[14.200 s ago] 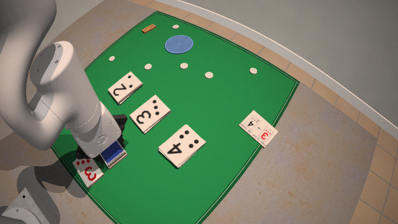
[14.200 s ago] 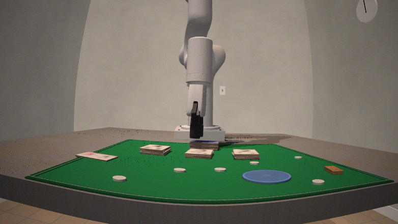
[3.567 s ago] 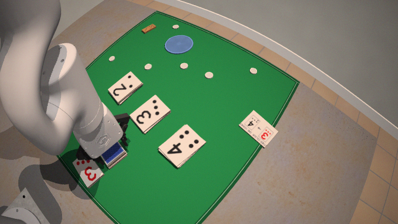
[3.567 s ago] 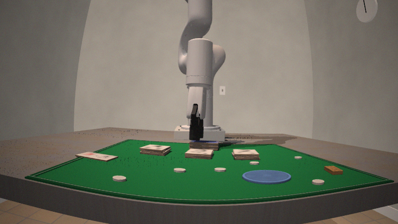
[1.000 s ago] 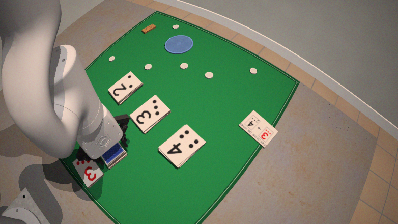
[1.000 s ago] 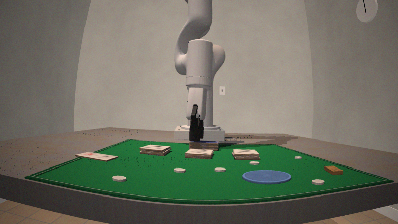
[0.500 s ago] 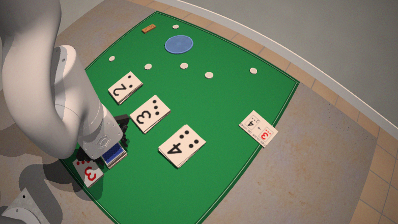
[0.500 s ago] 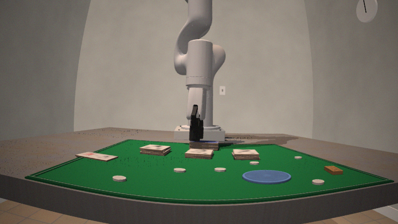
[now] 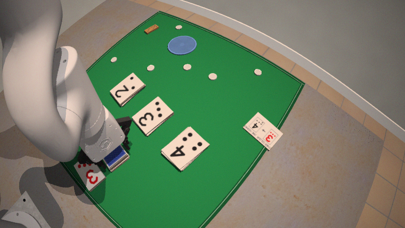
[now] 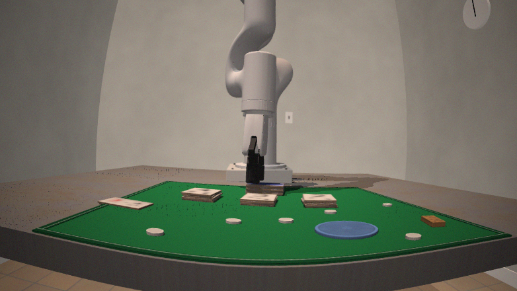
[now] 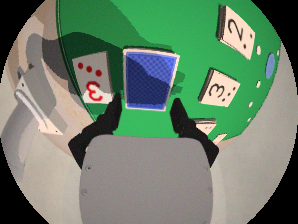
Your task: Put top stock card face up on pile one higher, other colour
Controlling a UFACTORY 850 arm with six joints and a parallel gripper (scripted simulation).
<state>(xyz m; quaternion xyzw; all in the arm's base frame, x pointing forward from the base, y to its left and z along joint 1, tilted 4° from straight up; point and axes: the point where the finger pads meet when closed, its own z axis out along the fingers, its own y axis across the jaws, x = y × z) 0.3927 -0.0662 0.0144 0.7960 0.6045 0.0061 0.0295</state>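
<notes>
My gripper is now 1 cm short of the card, 3 cm to the right of it and 2 cm above it. Also, from my hand: green card cloth 18 cm ahead, 1 cm to the left, 5 cm below.
</notes>
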